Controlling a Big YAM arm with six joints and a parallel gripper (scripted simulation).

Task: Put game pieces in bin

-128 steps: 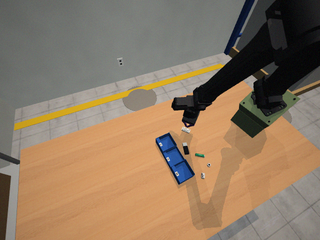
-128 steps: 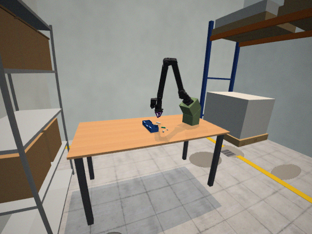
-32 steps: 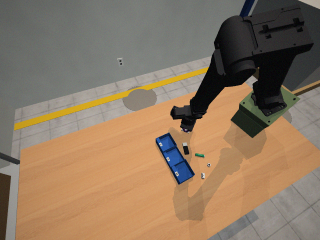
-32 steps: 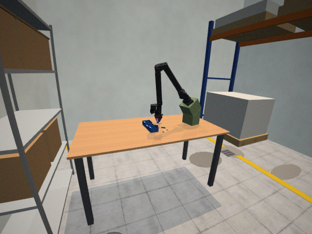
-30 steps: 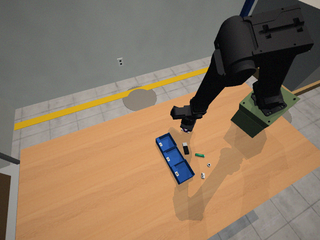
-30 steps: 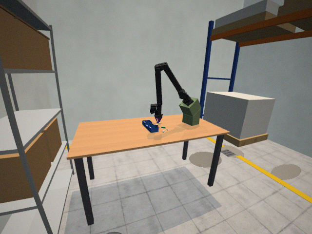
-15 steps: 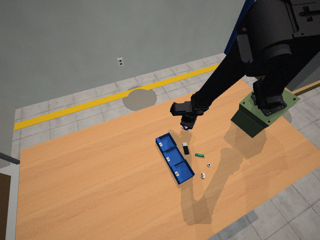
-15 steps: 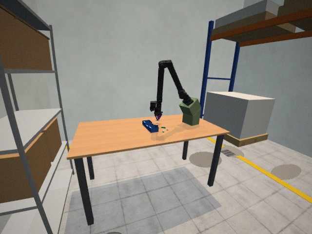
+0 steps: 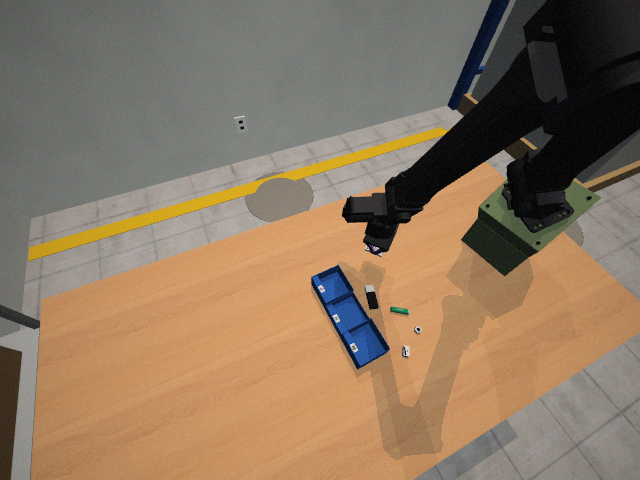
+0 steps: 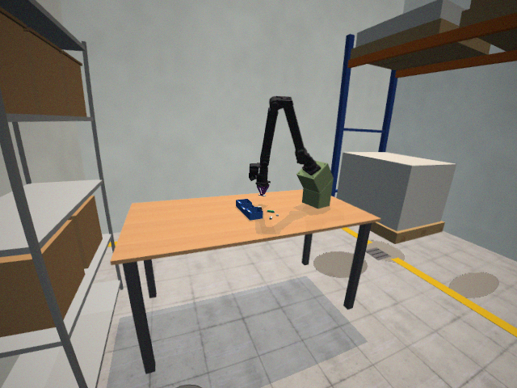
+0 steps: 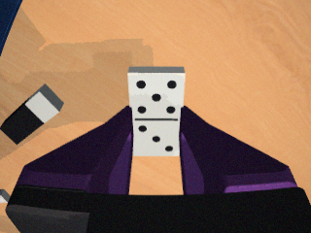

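My hand is right at the white domino. From my hand the other things lie so: green cylinder (2 cm behind, 16 cm to the left, 6 cm below); then blue bin (13 cm ahead, 14 cm to the left, 5 cm below); then grey nut (4 cm behind, 22 cm to the left, 7 cm below).
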